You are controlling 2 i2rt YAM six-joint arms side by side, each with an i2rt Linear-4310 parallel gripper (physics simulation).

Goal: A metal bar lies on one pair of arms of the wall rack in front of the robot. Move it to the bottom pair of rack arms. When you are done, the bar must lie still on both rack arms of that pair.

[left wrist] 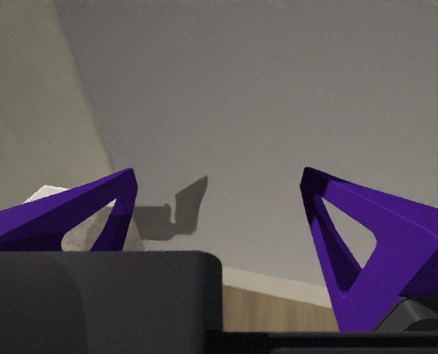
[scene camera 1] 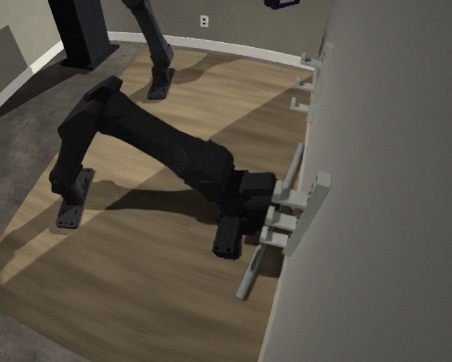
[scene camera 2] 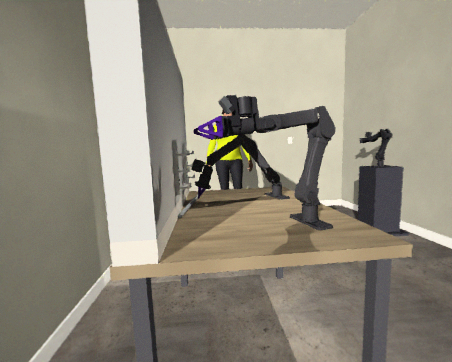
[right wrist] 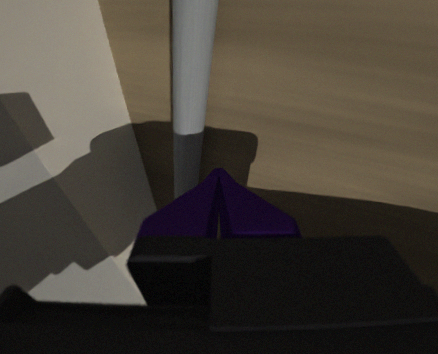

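The grey metal bar (scene camera 1: 248,275) (scene camera 2: 186,208) (right wrist: 191,75) appears to lie on the table close to the wall, below the rack arms. The near rack upright (scene camera 1: 311,212) has a bottom arm (scene camera 1: 276,239); the far upright (scene camera 1: 321,82) has a bottom arm (scene camera 1: 301,106). No bar shows on these arms. My right gripper (scene camera 2: 201,192) (right wrist: 218,176) is shut and empty, pointing down low beside the bar. In the right wrist view its closed tips overlap the bar's near stretch, so contact cannot be told. My left gripper (scene camera 2: 196,131) (left wrist: 218,177) is open and empty, high up facing the wall.
The wall (scene camera 1: 395,200) runs along the table (scene camera 1: 150,285) behind the rack. My right arm (scene camera 1: 160,142) reaches across the table and hides the bar's middle in scene camera 1. The near rack arms stick out above the bar beside the right wrist.
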